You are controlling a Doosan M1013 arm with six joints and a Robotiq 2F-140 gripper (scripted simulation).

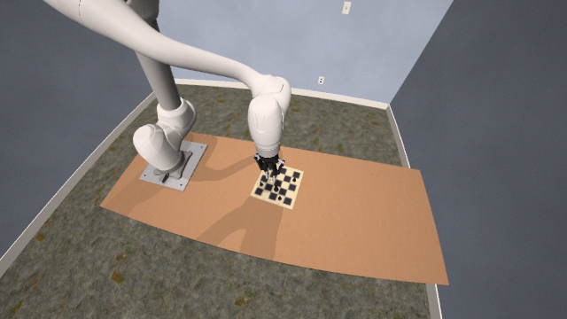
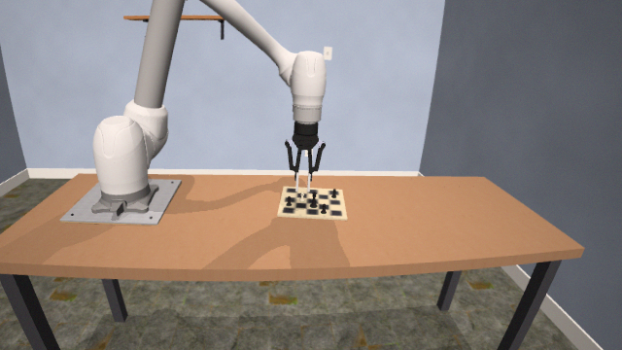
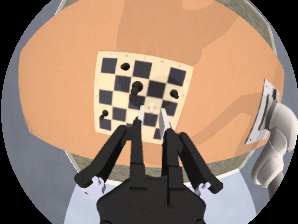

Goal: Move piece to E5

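Right now my hand is 6 cm above the pale chess piece. Round my hand: chessboard 4 cm ahead, 1 cm to the right, 8 cm below.
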